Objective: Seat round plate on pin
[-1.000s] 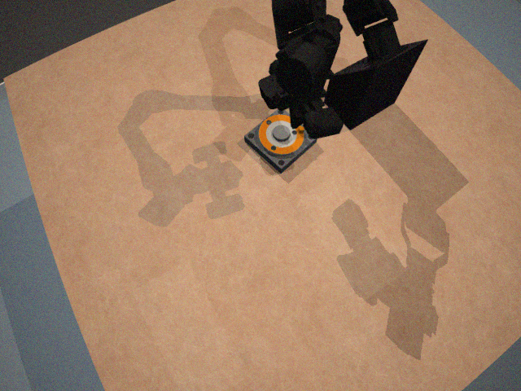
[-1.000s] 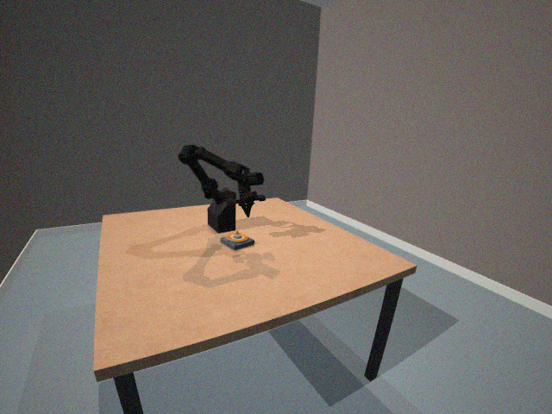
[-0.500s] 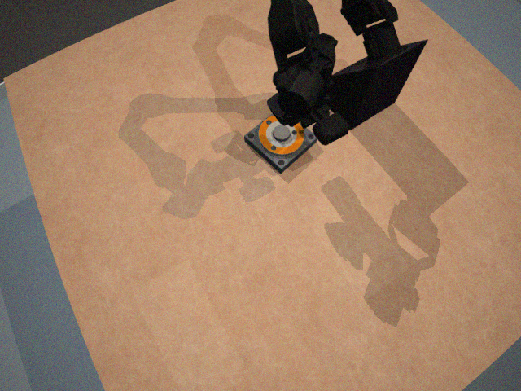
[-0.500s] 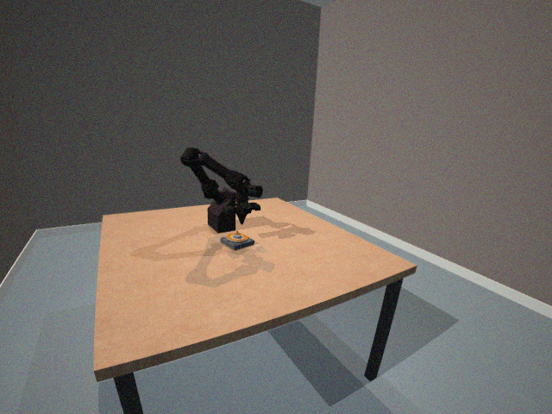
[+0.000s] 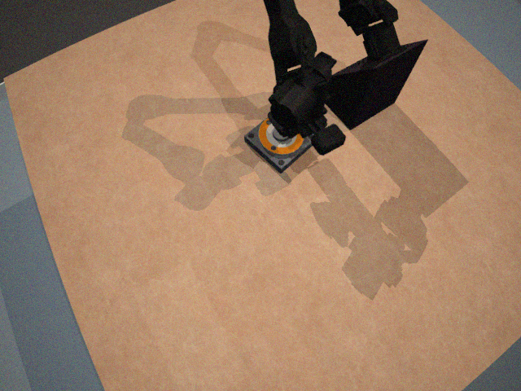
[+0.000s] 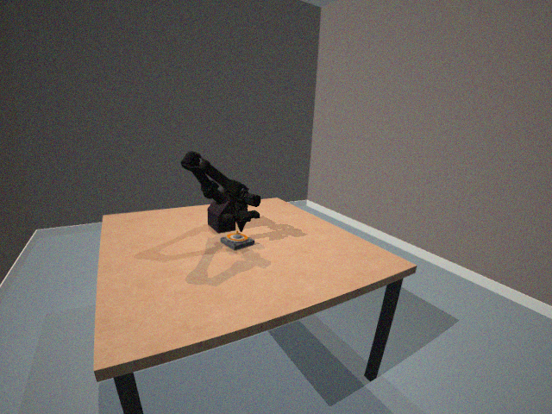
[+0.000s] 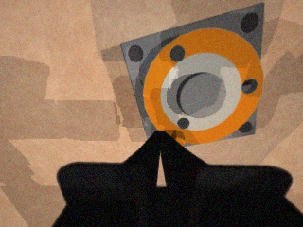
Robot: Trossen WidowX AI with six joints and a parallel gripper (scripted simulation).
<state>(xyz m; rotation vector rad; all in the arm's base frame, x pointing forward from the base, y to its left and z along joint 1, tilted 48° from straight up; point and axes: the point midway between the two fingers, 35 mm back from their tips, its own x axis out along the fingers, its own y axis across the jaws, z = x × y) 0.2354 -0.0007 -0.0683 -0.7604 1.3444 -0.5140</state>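
My gripper tip is 4 cm short of the square base, 3 cm to the left of it and 2 cm above it.
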